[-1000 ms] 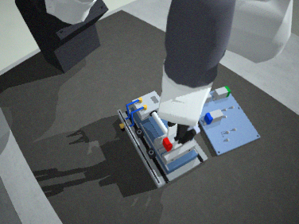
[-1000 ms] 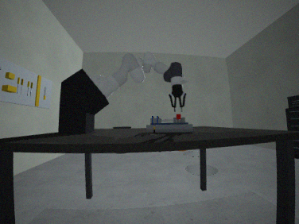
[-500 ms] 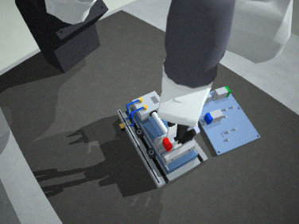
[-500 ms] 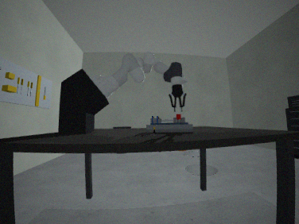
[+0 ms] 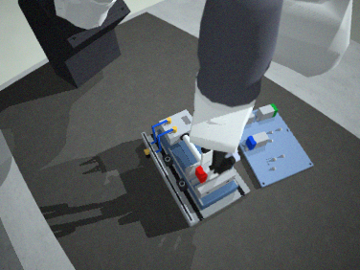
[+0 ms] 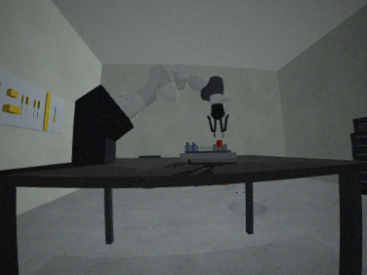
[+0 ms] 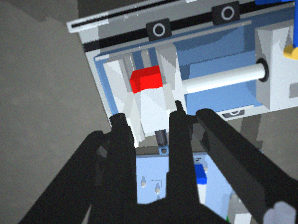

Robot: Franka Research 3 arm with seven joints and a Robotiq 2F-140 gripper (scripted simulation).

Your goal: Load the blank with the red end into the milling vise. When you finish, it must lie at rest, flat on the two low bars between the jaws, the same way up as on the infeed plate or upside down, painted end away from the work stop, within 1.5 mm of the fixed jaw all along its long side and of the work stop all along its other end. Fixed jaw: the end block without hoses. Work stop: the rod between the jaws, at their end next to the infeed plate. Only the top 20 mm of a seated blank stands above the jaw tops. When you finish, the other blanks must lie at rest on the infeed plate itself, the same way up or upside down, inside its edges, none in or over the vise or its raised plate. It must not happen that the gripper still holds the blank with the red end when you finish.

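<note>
Right now my hand is 40 mm above the red-ended blank. From my hand the other things lie so: screw rod (80 mm behind, 60 mm below); blue-ended blank (30 mm behind, 210 mm to the left, 110 mm below); work stop rod (50 mm to the left, 50 mm below).
</note>
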